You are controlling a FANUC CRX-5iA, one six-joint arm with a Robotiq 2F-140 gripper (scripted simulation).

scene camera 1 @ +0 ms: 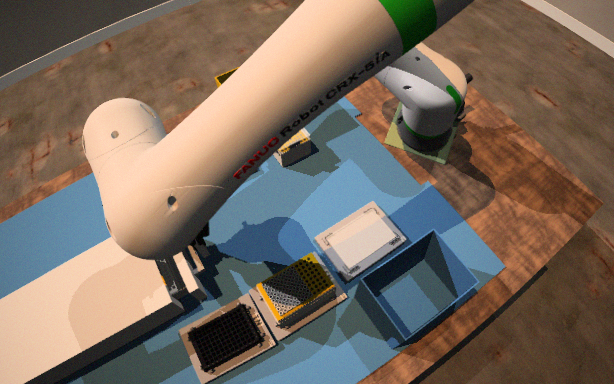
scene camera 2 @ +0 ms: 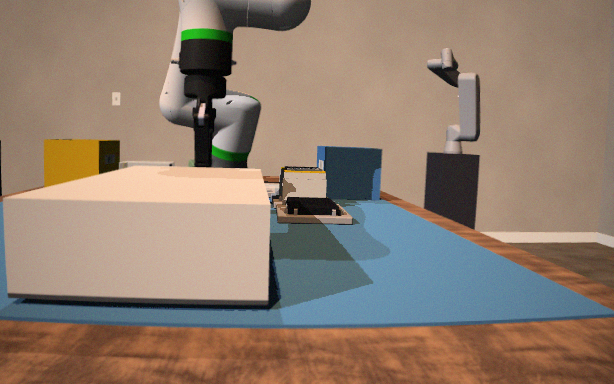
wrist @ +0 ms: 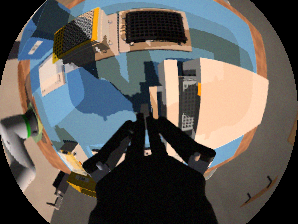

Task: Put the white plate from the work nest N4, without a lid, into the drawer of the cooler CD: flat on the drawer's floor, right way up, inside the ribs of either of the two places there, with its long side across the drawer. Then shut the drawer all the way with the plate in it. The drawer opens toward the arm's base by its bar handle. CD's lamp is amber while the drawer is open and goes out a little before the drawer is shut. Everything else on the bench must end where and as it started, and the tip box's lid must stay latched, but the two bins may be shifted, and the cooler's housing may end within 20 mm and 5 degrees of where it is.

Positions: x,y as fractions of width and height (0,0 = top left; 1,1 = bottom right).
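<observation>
The cooler CD is visible in scene camera 1 (0.17,0.78), and the wrist view (0.77,0.45) and scene camera 2 (0.29,0.61) show it too. A black plate also belongs to the scene: it appears in scene camera 1 (0.36,0.88), in scene camera 2 (0.50,0.54) and in the wrist view (0.44,0.15).
</observation>
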